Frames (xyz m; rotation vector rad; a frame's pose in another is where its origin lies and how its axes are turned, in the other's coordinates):
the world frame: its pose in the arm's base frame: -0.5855 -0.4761 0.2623 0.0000 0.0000 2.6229
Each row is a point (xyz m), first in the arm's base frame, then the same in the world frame.
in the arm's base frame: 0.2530 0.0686 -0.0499
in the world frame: -0.4582 -0.8887 -0.3122
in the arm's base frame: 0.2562 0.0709 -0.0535
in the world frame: -0.4598 -0.8923 -0.3158
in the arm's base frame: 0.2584 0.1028 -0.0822
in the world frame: -0.4459 -0.9211 -0.3445
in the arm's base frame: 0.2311 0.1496 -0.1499
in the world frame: -0.3990 -0.9482 -0.4122
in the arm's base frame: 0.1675 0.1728 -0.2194
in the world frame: -0.3323 -0.9368 -0.4817
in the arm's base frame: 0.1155 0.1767 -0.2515
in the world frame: -0.2852 -0.9145 -0.5138
